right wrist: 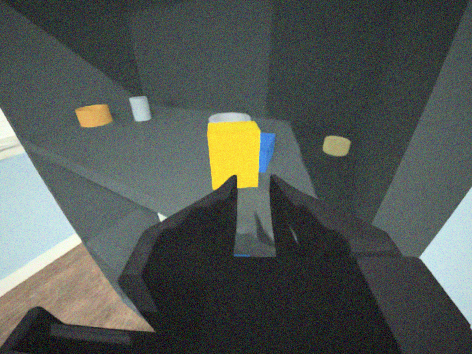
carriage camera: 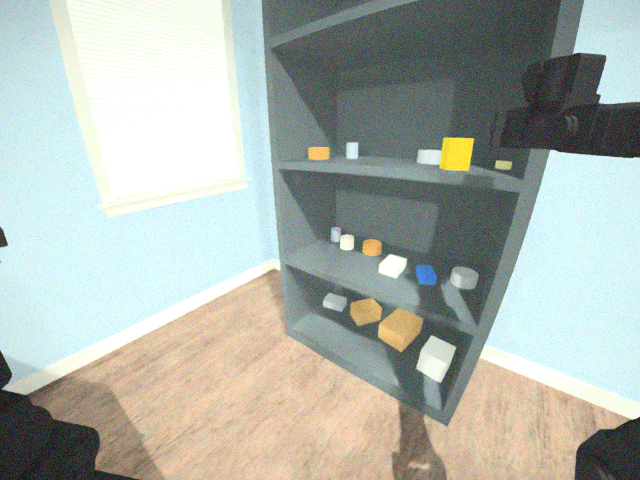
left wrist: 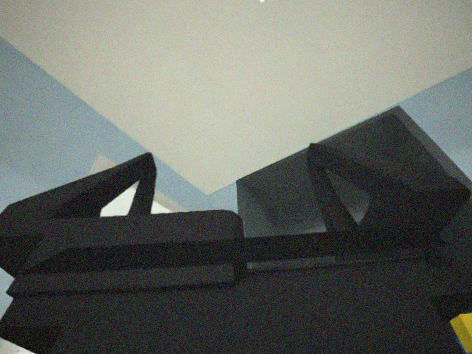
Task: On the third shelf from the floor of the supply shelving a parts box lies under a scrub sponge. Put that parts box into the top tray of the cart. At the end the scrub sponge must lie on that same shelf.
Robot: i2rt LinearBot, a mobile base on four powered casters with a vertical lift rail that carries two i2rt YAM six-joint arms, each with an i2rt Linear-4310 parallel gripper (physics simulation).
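Places are measured from the left arm's base along level axes (x ahead, y left, z up), in metres.
Pixels of known places: left gripper, fingertip midpoint: (left wrist: 231, 156); right gripper, fingertip midpoint: (right wrist: 253, 183) (carriage camera: 496, 130).
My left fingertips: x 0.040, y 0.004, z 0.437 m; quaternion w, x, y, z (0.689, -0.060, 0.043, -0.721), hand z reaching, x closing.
Note:
Ahead of a thing's pixels: the offset from my left fingertips to its top centre.
The yellow scrub sponge {dx +0.624, dy -0.687, dz -0.005 m} (carriage camera: 457, 153) (right wrist: 233, 155) stands upright on the third shelf (carriage camera: 382, 170) (right wrist: 165, 150), near its front edge. In the right wrist view part of the blue parts box {dx +0.694, dy -0.733, dz -0.055 m} (right wrist: 268, 150) shows behind and to the right of the sponge; in the carriage view the sponge hides it. My right gripper (carriage camera: 494, 129) (right wrist: 253, 183) is shut with a narrow gap and nothing between its fingers. It is in front of the shelf, to the right of the sponge in the carriage view. My left gripper (left wrist: 231, 156) is open, pointing up towards the ceiling. The cart does not show.
On the third shelf are an orange round piece {dx +1.034, dy -0.257, dz -0.045 m} (carriage camera: 318, 153) (right wrist: 94, 115), a pale cylinder {dx +1.044, dy -0.410, dz -0.025 m} (carriage camera: 352, 150) (right wrist: 140, 108), a white ring {dx +0.827, dy -0.694, dz -0.047 m} (carriage camera: 428, 156) and a tan disc {dx +0.712, dy -0.910, dz -0.070 m} (carriage camera: 503, 164) (right wrist: 336, 145). The right side panel (carriage camera: 537, 165) stands near my right gripper. Lower shelves hold several boxes and round items.

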